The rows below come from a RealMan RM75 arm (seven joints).
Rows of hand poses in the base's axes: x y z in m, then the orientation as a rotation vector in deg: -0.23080, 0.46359, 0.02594, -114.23, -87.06, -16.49; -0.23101, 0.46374, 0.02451, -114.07, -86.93, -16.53; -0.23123, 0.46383, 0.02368, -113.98, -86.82, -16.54; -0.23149, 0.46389, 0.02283, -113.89, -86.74, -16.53; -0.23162, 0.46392, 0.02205, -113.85, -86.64, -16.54; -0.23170, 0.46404, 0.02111, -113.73, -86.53, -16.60; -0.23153, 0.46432, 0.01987, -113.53, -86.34, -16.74; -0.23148, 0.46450, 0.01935, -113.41, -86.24, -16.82; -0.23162, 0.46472, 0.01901, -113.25, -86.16, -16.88; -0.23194, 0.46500, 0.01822, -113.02, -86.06, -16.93; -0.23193, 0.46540, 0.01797, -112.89, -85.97, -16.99
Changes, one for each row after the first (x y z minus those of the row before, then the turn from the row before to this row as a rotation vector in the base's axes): -0.00021, 0.00015, -0.00143, 0.19, 0.09, 0.00; -0.00022, 0.00009, -0.00083, 0.12, 0.08, -0.01; -0.00026, 0.00006, -0.00085, 0.10, 0.07, 0.01; -0.00013, 0.00003, -0.00078, 0.08, 0.06, -0.03; -0.00008, 0.00012, -0.00094, 0.16, 0.05, -0.01; 0.00017, 0.00028, -0.00124, 0.28, 0.07, -0.03; 0.00005, 0.00018, -0.00052, 0.16, 0.03, -0.01; -0.00014, 0.00022, -0.00034, 0.17, 0.05, 0.02; -0.00032, 0.00028, -0.00079, 0.23, 0.08, 0.05; 0.00001, 0.00040, -0.00025, 0.15, 0.04, 0.00
